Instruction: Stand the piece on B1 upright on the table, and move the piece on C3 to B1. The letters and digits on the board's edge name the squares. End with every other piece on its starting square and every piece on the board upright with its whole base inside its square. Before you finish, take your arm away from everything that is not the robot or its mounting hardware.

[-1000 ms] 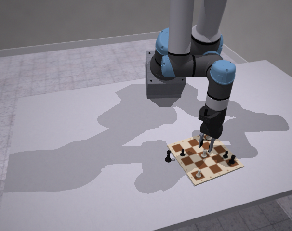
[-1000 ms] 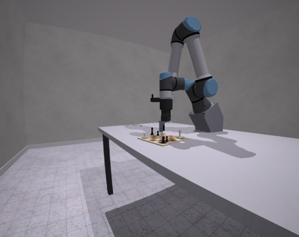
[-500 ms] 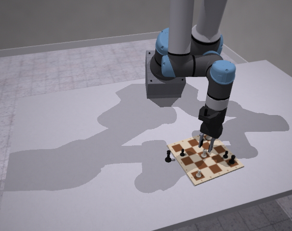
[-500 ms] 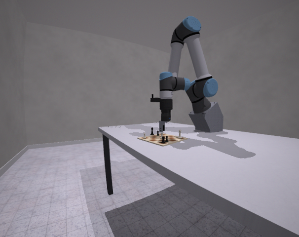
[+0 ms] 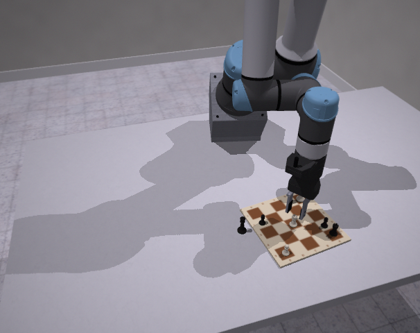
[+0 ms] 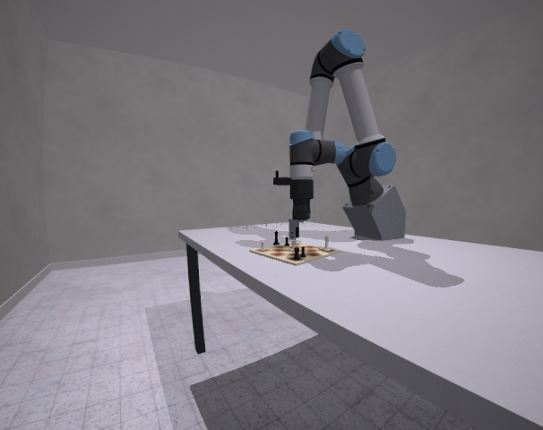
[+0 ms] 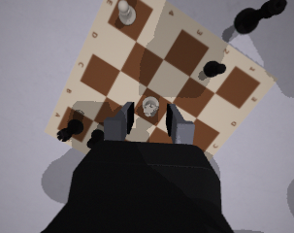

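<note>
The chessboard is 6 cm below my hand. Also, from my hand: white pawn (8 cm ahead, 7 cm to the right, 5 cm below); then tall white piece (8 cm to the left, 8 cm behind, 3 cm below).
</note>
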